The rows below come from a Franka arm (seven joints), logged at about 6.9 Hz.
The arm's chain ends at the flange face. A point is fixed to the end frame.
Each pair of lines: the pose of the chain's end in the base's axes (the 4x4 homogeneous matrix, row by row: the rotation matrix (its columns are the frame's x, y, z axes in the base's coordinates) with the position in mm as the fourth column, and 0 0 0 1 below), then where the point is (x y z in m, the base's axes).
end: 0.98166 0.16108 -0.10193 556.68; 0.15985 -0.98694 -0.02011 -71.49; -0.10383 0.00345 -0.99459 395.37; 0 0 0 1
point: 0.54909 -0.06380 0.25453
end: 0.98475 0.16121 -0.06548 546.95; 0.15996 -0.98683 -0.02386 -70.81; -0.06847 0.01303 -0.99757 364.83; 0 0 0 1
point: 0.54451 -0.06365 0.22378
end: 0.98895 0.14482 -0.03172 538.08; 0.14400 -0.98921 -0.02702 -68.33; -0.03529 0.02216 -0.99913 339.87; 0 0 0 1
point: 0.54058 -0.06172 0.19879
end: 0.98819 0.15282 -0.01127 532.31; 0.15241 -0.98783 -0.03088 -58.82; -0.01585 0.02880 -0.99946 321.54; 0 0 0 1
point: 0.53760 -0.05270 0.18051
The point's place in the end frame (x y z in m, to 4 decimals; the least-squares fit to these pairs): 0.0084 -0.0093 0.1407
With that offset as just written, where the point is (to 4 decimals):
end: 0.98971 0.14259 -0.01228 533.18; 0.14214 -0.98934 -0.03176 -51.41; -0.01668 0.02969 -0.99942 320.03; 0 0 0 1
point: 0.5384 -0.0455 0.1790
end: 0.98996 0.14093 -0.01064 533.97; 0.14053 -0.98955 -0.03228 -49.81; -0.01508 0.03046 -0.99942 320.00; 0 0 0 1
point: 0.5395 -0.0440 0.1790
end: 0.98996 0.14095 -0.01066 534.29; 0.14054 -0.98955 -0.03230 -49.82; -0.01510 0.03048 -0.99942 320.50; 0 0 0 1
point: 0.5398 -0.0440 0.1795
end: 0.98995 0.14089 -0.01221 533.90; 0.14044 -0.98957 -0.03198 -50.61; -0.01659 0.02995 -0.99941 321.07; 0 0 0 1
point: 0.5392 -0.0447 0.1800
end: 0.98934 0.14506 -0.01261 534.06; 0.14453 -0.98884 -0.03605 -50.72; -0.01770 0.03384 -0.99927 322.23; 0 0 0 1
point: 0.5392 -0.0454 0.1812
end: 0.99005 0.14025 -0.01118 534.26; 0.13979 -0.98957 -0.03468 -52.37; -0.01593 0.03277 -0.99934 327.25; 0 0 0 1
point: 0.5397 -0.0469 0.1862
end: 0.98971 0.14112 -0.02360 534.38; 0.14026 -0.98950 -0.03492 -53.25; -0.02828 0.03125 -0.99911 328.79; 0 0 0 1
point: 0.5381 -0.0478 0.1877
